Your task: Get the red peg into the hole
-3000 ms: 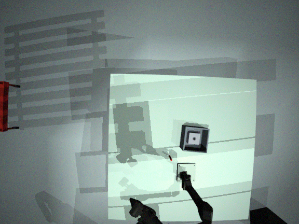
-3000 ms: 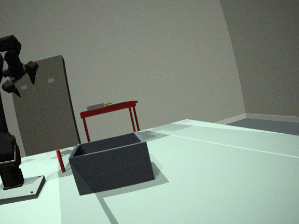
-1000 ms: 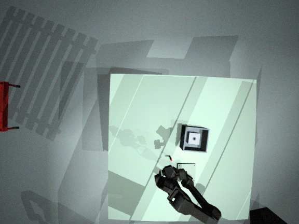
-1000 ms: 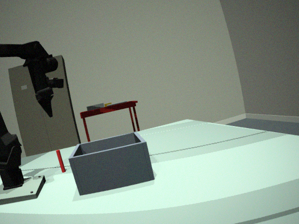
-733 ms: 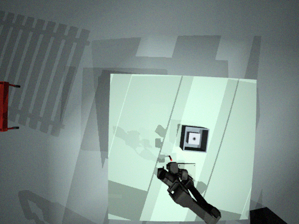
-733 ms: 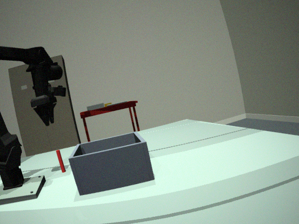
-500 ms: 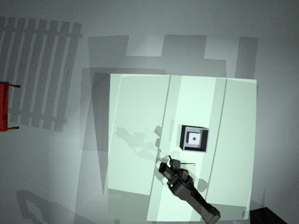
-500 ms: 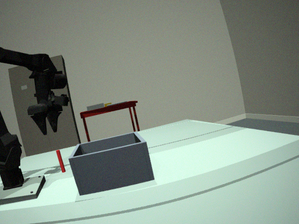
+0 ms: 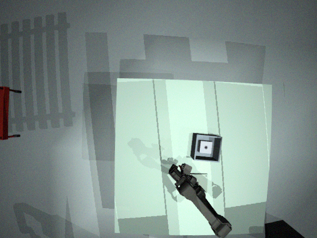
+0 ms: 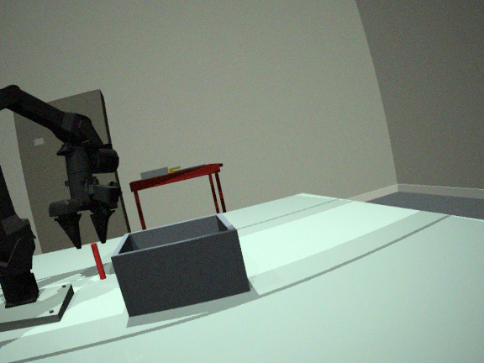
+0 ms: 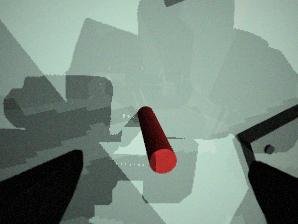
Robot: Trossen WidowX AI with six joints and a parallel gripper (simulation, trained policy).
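The red peg is 40 mm below my gripper tip. From my gripper tip the other things lie so: grey box (210 mm to the right, 140 mm ahead, 50 mm below).
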